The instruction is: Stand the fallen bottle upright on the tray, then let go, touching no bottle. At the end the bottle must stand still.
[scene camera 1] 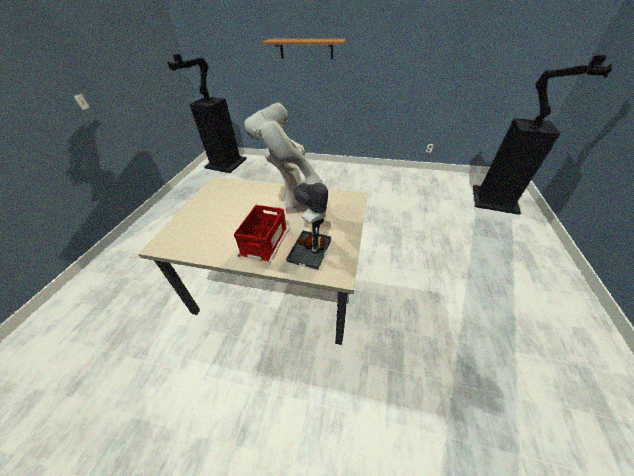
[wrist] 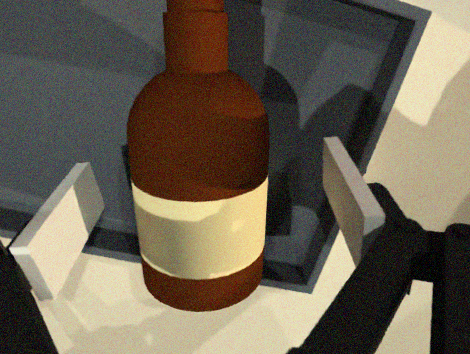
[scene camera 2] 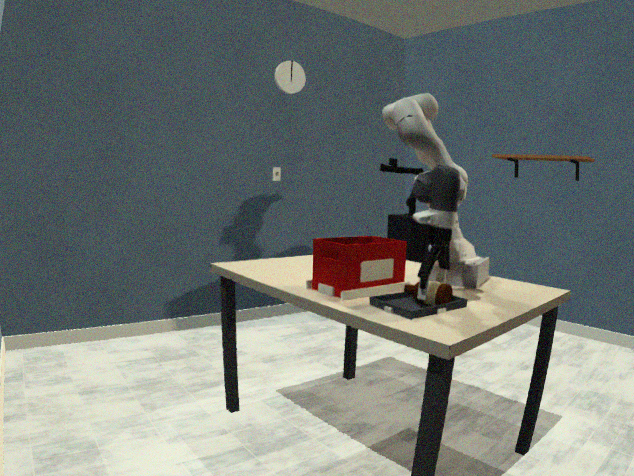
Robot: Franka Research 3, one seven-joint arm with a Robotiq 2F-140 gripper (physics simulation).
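Note:
The brown bottle [scene camera 1: 305, 240] [scene camera 2: 442, 294] [wrist: 197, 130], with a cream label, lies on its side on the dark tray [scene camera 1: 301, 255] [scene camera 2: 400, 308] [wrist: 60, 100]. In the wrist view its neck points up the picture and its base end shows over the tray's lower rim. My gripper [scene camera 1: 317, 245] [scene camera 2: 432, 281] [wrist: 207, 173] is open and low over the tray, with one finger on each side of the bottle. In the wrist view gaps show between both pads and the bottle, around the label. The fingers partly hide the bottle in both scene views.
A red crate [scene camera 1: 260, 233] [scene camera 2: 337, 266] stands on the table [scene camera 1: 204, 220] [scene camera 2: 276, 271] beside the tray, with pale strips around its foot. Two black pedestals [scene camera 1: 217, 133] [scene camera 1: 517, 163] with black arms stand beyond the table. A wooden shelf [scene camera 1: 304, 41] [scene camera 2: 542, 157] is on the wall.

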